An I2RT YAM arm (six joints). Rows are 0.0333 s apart.
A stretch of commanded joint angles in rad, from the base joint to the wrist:
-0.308 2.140 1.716 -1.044 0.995 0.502
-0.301 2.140 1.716 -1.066 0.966 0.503
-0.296 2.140 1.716 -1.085 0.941 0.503
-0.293 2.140 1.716 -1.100 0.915 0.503
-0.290 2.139 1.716 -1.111 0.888 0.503
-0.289 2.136 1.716 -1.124 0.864 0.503
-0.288 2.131 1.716 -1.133 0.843 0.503
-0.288 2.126 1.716 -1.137 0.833 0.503
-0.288 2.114 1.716 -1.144 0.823 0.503
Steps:
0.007 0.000 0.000 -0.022 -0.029 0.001
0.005 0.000 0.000 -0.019 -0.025 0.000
0.003 0.000 0.000 -0.015 -0.026 0.000
0.003 -0.001 0.000 -0.011 -0.027 0.000
0.001 -0.003 0.000 -0.013 -0.024 0.000
0.001 -0.005 0.000 -0.009 -0.021 0.000
0.000 -0.005 0.000 -0.004 -0.010 0.000
0.000 -0.012 0.000 -0.007 -0.010 0.000

